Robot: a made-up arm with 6 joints.
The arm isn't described. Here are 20 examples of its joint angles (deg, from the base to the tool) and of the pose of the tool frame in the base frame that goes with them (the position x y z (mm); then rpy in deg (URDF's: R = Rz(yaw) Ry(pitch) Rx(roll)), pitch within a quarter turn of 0, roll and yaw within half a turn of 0).
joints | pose
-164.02 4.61 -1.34 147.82 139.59 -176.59 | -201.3 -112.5 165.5 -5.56 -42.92 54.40
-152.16 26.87 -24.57 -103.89 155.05 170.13 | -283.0 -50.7 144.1 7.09 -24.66 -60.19
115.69 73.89 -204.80 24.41 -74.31 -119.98 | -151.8 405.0 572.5 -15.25 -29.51 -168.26
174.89 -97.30 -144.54 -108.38 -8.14 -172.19 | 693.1 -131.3 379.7 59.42 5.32 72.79
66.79 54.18 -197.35 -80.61 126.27 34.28 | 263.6 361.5 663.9 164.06 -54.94 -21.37
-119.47 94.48 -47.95 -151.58 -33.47 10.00 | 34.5 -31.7 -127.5 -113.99 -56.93 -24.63
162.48 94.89 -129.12 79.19 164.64 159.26 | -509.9 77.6 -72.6 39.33 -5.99 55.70
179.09 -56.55 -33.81 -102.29 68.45 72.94 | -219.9 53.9 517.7 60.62 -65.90 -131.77
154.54 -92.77 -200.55 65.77 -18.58 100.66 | 601.6 -201.3 -12.2 171.71 -59.96 3.64
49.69 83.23 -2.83 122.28 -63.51 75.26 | 50.7 -69.9 110.5 -21.88 -64.68 129.17
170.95 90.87 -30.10 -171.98 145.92 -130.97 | -99.6 29.5 -156.9 -96.82 -47.78 81.51
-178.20 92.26 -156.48 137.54 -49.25 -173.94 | -621.5 48.7 -5.2 142.98 -9.66 -156.76
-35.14 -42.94 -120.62 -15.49 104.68 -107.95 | -48.5 3.7 842.2 122.57 19.67 49.55
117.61 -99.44 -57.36 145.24 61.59 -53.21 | 87.1 -216.7 672.8 28.35 -34.88 27.82
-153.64 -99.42 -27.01 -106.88 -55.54 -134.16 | 92.0 -62.3 465.8 -81.70 6.84 170.22
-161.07 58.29 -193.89 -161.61 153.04 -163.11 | -368.6 -95.9 659.4 170.73 70.11 -162.19
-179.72 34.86 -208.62 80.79 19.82 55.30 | -180.7 29.9 880.4 -20.73 -6.49 138.64
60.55 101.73 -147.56 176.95 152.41 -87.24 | 301.7 544.4 5.0 18.08 -3.05 -24.70
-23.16 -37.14 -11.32 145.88 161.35 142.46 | 189.3 -29.5 400.2 7.20 33.59 151.12
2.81 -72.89 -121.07 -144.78 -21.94 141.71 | -375.9 32.0 743.3 12.76 -3.15 177.85
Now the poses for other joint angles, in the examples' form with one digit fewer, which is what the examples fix.
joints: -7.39 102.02 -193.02 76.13 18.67 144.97
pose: 716 -125 192 95.2 48.4 104.6
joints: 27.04 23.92 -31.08 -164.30 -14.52 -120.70
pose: 192 122 52 174.4 5.5 -48.0
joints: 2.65 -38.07 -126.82 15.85 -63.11 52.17
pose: -221 -37 849 39.6 31.0 -100.3
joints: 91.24 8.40 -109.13 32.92 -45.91 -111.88
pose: 45 426 729 40.1 -19.4 168.4
